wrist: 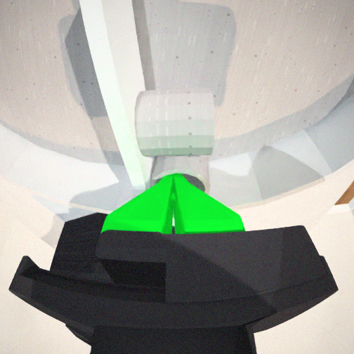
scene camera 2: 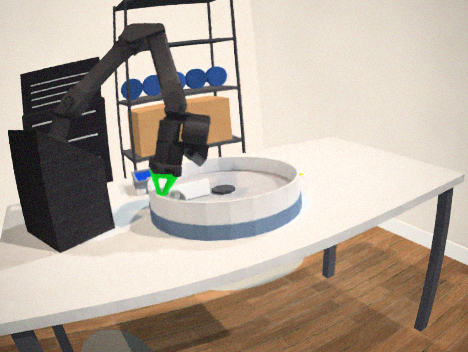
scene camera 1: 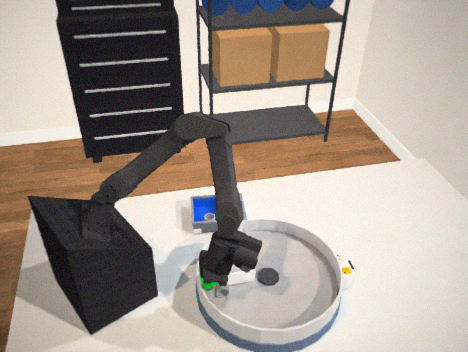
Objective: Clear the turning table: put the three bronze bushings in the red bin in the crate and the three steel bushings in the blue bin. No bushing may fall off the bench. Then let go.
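Where they show: gripper, fingertip midpoint: (scene camera 1: 206,288); arm's base at its link origin: (scene camera 2: 54,143) (scene camera 1: 94,223).
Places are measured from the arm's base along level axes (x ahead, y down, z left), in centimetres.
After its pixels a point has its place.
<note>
My gripper (scene camera 1: 210,286) {x 28.1, y 18.5, z -11.7 cm} (scene camera 2: 162,193) {x 28.1, y 18.5, z -11.7 cm} (wrist: 173,177) is shut with nothing between its green fingertips, low at the inner left rim of the turning table (scene camera 1: 270,334) {x 41.9, y 18.1, z -29.5 cm} (scene camera 2: 225,214) {x 38.6, y 19.6, z -28.5 cm}. In the wrist view a pale grey, steel-looking bushing (wrist: 175,122) lies on its side beside the white bar. A second grey bushing (wrist: 180,164) stands between it and the fingertips, partly hidden by them. In scene camera 1 a grey bushing (scene camera 1: 221,290) {x 32.4, y 20.5, z -11.7 cm} shows beside the fingers. A steel bushing (scene camera 1: 209,216) {x 34.1, y 23.1, z 23.0 cm} is in the blue bin (scene camera 1: 202,204) {x 32.8, y 24.7, z 31.7 cm} (scene camera 2: 143,175) {x 33.2, y 23.2, z 31.6 cm} of the crate (scene camera 1: 210,226) {x 33.7, y 23.4, z 18.2 cm}. The red bin is hidden by the arm. No bronze bushing can be made out.
A white bar (scene camera 1: 242,277) {x 38.8, y 18.3, z -9.9 cm} (scene camera 2: 196,189) {x 38.8, y 18.6, z -9.9 cm} (wrist: 111,75) crosses the turning table from near the rim toward its dark hub (scene camera 1: 268,276) {x 46.7, y 20.1, z -9.4 cm} (scene camera 2: 223,189) {x 46.4, y 20.1, z -10.2 cm}. The raised rim surrounds the fingers' area. A black pedestal (scene camera 1: 107,290) {x 1.9, y 12.9, z -12.3 cm} (scene camera 2: 65,200) {x 0.8, y 13.2, z -12.8 cm} carries the arm at the left.
</note>
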